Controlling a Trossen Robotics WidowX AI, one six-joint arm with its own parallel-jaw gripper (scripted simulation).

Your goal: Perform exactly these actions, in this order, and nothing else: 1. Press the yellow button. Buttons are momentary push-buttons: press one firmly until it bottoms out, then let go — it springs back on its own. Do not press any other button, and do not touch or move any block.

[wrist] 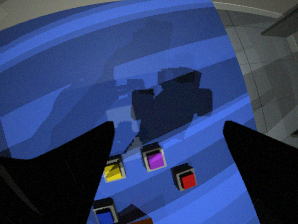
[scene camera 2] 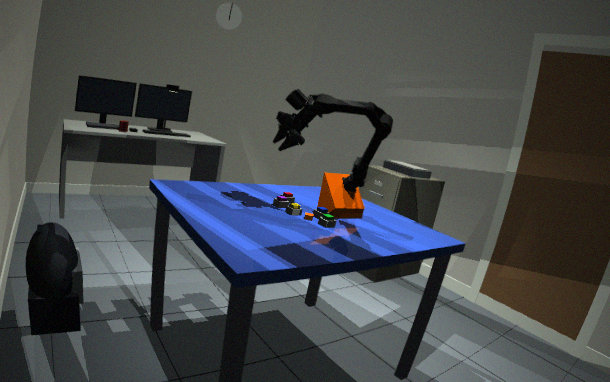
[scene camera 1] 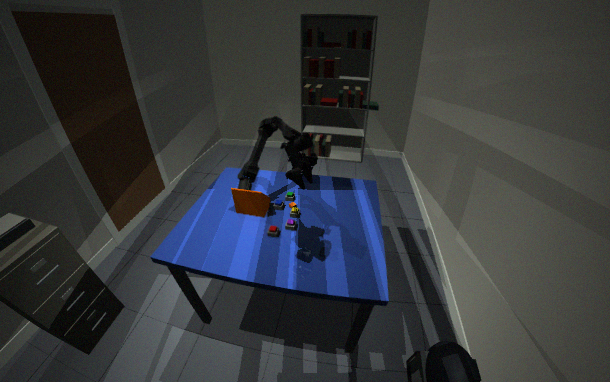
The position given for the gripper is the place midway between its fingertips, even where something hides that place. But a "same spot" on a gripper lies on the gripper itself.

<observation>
gripper: wrist 170,126; scene camera 2; scene camera 1
same spot on gripper: [scene camera 1: 307,172] = [scene camera 2: 289,141]
</observation>
